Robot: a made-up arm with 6 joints.
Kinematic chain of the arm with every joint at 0, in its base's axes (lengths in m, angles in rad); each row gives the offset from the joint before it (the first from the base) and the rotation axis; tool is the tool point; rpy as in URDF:
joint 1: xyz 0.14 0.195 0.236 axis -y
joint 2: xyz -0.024 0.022 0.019 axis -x
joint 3: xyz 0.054 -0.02 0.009 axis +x
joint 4: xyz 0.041 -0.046 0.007 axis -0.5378 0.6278 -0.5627
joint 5: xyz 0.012 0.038 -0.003 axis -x
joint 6: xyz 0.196 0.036 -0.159 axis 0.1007 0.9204 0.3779
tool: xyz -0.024 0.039 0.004 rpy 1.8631 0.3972 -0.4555
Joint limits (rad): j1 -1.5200..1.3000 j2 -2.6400..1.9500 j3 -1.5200..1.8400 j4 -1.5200..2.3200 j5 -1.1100..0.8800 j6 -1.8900..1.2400
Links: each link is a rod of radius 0.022 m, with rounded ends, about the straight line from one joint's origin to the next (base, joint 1, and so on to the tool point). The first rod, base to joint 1, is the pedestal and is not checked.
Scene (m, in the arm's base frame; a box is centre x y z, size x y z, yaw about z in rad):
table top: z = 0
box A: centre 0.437 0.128 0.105 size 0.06 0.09 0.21 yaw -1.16
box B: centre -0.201 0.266 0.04 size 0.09 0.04 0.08 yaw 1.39
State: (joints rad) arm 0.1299 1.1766 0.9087 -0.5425 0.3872 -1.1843
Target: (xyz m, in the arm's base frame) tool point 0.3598 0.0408 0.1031
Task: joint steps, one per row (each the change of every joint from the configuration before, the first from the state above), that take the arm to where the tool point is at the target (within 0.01 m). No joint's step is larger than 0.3 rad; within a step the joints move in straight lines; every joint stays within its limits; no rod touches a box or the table.
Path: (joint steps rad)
1: 0.2360 -0.0051 0.0347 0.2456 -0.0296 -0.0990
2: 0.2361 -0.0052 0.0347 0.2456 -0.0296 -0.0989
3: 0.2360 -0.0051 0.0347 0.2457 -0.0296 -0.0990
4: 0.2361 -0.0051 0.0347 0.2456 -0.0296 -0.0990
5: -0.1765 0.2646 -0.0711 0.0340 0.2037 -0.0415
6: -0.1766 0.2647 -0.0711 0.0340 0.2038 -0.0415
7: -0.1765 0.2646 -0.0711 0.0341 0.2037 -0.0415
8: -0.2150 -0.2132 0.0033 -0.0824 -0.1104 0.2793
9: -0.2151 -0.2132 0.0034 -0.0824 -0.1104 0.2793
10: -0.2151 -0.2131 0.0034 -0.0823 -0.1104 0.2793

